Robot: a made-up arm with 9 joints.
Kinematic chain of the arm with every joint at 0, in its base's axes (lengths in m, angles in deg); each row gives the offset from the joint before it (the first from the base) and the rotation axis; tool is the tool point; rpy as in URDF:
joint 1: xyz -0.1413 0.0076 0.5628 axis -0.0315 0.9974 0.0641
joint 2: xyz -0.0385 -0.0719 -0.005 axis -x
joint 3: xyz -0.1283 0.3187 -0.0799 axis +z
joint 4: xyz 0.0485 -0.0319 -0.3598 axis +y
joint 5: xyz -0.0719 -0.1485 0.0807 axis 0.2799 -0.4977 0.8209
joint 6: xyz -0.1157 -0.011 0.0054 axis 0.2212 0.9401 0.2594
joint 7: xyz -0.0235 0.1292 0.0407 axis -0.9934 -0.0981 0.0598
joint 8: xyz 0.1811 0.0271 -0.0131 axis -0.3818 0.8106 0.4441
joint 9: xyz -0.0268 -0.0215 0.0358 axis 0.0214 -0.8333 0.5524
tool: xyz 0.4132 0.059 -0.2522 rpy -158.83 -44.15 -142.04
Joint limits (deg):
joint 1: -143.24..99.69
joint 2: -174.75..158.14
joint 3: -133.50..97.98
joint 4: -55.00..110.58
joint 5: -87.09..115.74
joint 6: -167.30..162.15
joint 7: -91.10..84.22
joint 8: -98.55..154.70
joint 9: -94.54..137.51
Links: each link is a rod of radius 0.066 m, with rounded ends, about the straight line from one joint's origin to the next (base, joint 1, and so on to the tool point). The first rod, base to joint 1, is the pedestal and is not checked.
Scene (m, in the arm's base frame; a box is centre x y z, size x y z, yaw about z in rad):
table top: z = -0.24
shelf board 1: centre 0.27 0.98 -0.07 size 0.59 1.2 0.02 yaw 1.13
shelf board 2: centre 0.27 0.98 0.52 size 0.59 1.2 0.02 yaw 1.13
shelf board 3: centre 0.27 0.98 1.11 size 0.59 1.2 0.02 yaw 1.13
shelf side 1: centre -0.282 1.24 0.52 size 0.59 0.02 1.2 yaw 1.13
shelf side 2: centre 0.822 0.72 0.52 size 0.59 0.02 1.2 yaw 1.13
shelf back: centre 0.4 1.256 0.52 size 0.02 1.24 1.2 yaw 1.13
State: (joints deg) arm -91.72 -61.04 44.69 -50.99 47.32 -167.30 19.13 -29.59 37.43
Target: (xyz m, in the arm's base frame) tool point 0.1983 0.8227 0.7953
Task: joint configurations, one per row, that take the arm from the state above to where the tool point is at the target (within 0.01 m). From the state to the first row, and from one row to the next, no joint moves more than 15 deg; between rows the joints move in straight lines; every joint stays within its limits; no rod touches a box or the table.
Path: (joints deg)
1: -88.70 -71.04 52.52 -41.61 44.80 -161.82 20.81 -25.44 35.88
2: -85.68 -81.03 60.36 -32.23 42.27 -156.35 22.48 -21.28 34.32
3: -82.67 -91.03 68.19 -22.85 39.75 -150.87 24.16 -17.13 32.77
4: -94.63 -102.33 72.03 -24.69 47.73 -147.57 21.12 -14.63 23.11
5: -106.60 -113.63 75.88 -26.52 55.71 -144.27 18.07 -12.13 13.45
6: -105.31 -101.10 72.60 -34.88 60.05 -151.17 17.97 -17.54 17.11
7: -104.03 -88.58 69.32 -43.23 64.40 -158.07 17.86 -22.96 20.76

